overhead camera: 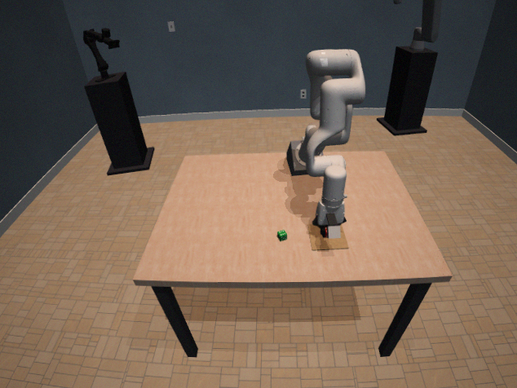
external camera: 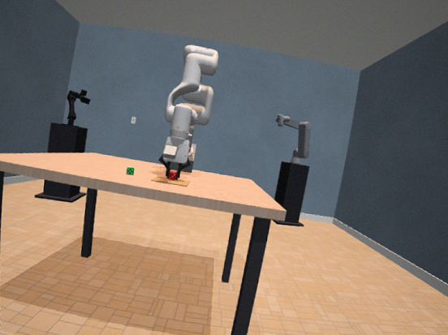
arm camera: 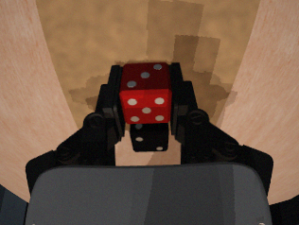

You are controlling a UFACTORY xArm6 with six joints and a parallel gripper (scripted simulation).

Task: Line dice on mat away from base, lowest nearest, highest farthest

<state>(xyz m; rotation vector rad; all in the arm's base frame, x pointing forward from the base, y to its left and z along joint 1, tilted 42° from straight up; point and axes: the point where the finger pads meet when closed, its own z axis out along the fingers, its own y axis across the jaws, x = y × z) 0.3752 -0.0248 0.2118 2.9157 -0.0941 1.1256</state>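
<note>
Right now the red die is 1 cm below my hand. The rest, counted from my hand: black die 5 cm behind, 1 cm below; then green die 3 cm behind, 18 cm to the right, 2 cm below; then tan mat 3 cm below.
</note>
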